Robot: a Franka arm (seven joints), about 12 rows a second.
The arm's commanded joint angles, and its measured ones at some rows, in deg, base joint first. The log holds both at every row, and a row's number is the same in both.
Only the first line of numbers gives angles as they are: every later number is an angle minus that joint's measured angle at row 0.
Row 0, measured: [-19.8, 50.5, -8.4, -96.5, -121.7, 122.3, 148.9]
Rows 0 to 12, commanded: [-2.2, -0.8, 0.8, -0.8, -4.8, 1.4, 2.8]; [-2.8, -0.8, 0.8, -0.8, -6.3, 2.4, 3.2]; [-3.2, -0.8, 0.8, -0.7, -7.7, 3.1, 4.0]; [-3.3, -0.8, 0.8, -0.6, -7.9, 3.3, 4.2]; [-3.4, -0.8, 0.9, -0.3, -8.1, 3.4, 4.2]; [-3.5, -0.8, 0.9, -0.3, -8.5, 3.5, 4.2]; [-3.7, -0.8, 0.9, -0.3, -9.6, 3.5, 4.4]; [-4.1, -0.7, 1.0, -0.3, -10.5, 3.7, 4.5]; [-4.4, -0.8, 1.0, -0.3, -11.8, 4.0, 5.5]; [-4.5, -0.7, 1.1, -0.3, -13.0, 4.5, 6.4]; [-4.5, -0.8, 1.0, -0.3, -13.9, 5.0, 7.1]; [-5.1, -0.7, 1.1, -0.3, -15.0, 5.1, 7.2]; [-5.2, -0.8, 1.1, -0.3, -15.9, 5.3, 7.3]
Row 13, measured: [-3.7, 0.1, 0.3, 0.1, -12.5, 4.4, 5.2]
